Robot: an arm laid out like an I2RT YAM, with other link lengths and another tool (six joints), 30 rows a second.
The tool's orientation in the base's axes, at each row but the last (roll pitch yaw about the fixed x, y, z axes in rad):
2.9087 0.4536 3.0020
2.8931 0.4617 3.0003
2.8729 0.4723 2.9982
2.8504 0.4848 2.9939
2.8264 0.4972 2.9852
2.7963 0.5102 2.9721
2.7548 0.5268 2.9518
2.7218 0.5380 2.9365
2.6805 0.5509 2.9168
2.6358 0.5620 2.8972
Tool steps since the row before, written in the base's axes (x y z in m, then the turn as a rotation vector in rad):
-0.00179 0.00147 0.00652 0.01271 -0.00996 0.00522
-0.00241 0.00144 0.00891 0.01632 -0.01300 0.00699
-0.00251 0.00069 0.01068 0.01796 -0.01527 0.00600
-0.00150 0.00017 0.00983 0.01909 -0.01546 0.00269
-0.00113 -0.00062 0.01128 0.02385 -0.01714 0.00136
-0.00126 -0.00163 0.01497 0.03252 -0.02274 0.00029
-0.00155 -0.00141 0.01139 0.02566 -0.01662 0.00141
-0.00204 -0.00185 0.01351 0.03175 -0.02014 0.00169
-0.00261 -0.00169 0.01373 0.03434 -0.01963 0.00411
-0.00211 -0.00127 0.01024 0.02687 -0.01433 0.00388
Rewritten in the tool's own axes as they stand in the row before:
-0.00108 0.00273 -0.00627 -0.01485 -0.00821 -0.00048
-0.00165 0.00330 -0.00858 -0.01922 -0.01068 -0.00090
-0.00256 0.00315 -0.01022 -0.02050 -0.01309 0.00027
-0.00325 0.00265 -0.00902 -0.01997 -0.01410 0.00358
-0.00448 0.00247 -0.01013 -0.02370 -0.01607 0.00666
-0.00647 0.00287 -0.01335 -0.03146 -0.02178 0.01052
-0.00464 0.00240 -0.01034 -0.02520 -0.01555 0.00773
-0.00553 0.00303 -0.01226 -0.03108 -0.01886 0.00974
-0.00534 0.00371 -0.01248 -0.03440 -0.01754 0.00950
-0.00398 0.00312 -0.00924 -0.02706 -0.01251 0.00731

